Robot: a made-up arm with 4 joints.
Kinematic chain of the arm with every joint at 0, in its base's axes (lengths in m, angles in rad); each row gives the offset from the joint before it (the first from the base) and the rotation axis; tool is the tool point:
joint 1: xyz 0 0 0.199 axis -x
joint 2: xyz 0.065 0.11 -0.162 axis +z
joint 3: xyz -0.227 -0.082 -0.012 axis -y
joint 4: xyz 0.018 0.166 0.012 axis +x
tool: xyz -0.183 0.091 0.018
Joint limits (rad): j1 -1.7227..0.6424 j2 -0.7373..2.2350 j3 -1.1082..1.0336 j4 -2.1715..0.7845
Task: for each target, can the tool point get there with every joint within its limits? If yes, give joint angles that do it. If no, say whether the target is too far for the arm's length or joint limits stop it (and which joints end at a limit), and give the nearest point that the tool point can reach.
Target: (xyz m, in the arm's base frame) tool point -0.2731 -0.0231 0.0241
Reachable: yes | joints -0.7327 0.9659 -0.7055 -1.1278
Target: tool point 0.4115 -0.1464 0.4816
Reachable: no: joint limits stop it (at a limit: joint 1, joint 2, joint 3, joint 4) | nearest point 0.2534 -0.2016 0.2761 | short by 0.265 m
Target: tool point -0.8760 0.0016 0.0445
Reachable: no: too far | nearest point -0.3706 0.0020 0.0106 | short by 0.507 m
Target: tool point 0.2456 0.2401 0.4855
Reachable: no: joint limits stop it (at a limit: joint 2, joint 3) | nearest point -0.0056 0.2416 0.4873 | short by 0.251 m
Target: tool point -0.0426 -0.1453 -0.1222
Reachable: yes | joints -0.6428 1.7306 0.2057 0.0939
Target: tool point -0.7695 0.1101 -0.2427
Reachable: no: too far | nearest point -0.3528 0.0743 -0.0991 | short by 0.442 m
